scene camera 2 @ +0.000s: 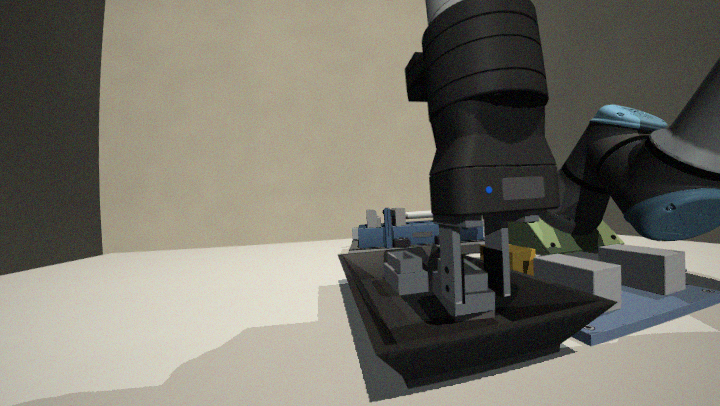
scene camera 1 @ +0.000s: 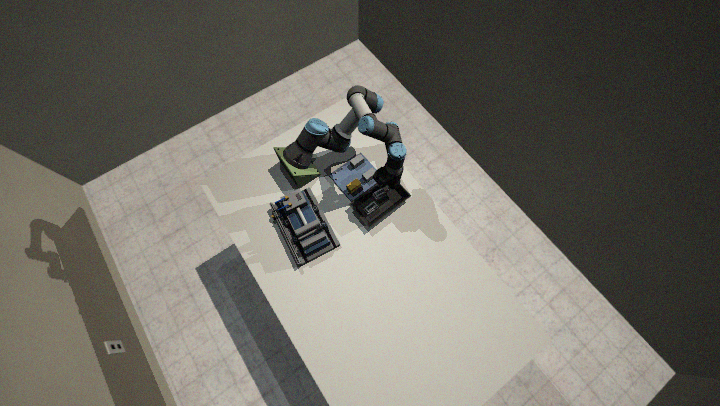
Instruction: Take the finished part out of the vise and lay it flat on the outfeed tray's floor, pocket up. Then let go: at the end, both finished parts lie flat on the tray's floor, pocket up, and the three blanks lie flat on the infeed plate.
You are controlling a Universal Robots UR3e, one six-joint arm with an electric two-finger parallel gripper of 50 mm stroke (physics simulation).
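Places are measured from the arm's base along level axes (x right, y ahead, z up), in metres.
Pixels of known places: gripper, fingertip midpoint: (scene camera 2: 475, 295) (scene camera 1: 385, 190); arm's base, link origin: (scene camera 2: 562, 210) (scene camera 1: 296, 158).
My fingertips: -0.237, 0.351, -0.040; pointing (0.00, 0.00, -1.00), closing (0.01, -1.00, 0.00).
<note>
Ahead of a thing's pixels: the offset from my fingertips to its middle, as dx, dy, dz.
My gripper (scene camera 2: 478, 291) is shut on a grey finished part {+0.028, -0.003, +0.000} (scene camera 1: 381, 194) (scene camera 2: 475, 304) inside the dark outfeed tray (scene camera 1: 370, 222) (scene camera 2: 453, 350). The held part looks level and pocket up, low at the tray's floor; whether it touches the floor is hard to tell. In scene camera 1 the fingertips are hidden. The other finished part {+0.102, +0.026, -0.001} (scene camera 1: 371, 207) (scene camera 2: 404, 274) lies flat in the tray, pocket up, apart from the held one. Grey blanks (scene camera 1: 357, 161) (scene camera 2: 579, 274) lie on the blue infeed plate {+0.054, -0.144, -0.027} (scene camera 1: 341, 175) (scene camera 2: 647, 308); two show plainly. The vise {+0.374, -0.089, +0.019} (scene camera 1: 302, 220) (scene camera 2: 421, 234) stands beyond the tray.
A yellow block {+0.097, -0.104, -0.005} (scene camera 1: 353, 186) (scene camera 2: 523, 258) stands at the infeed plate's edge beside the tray. The green arm base (scene camera 1: 303, 175) (scene camera 2: 539, 237) is behind the plate. The tray's sloping walls surround the fingers closely. The nearer blank stands close to the tray's wall.
</note>
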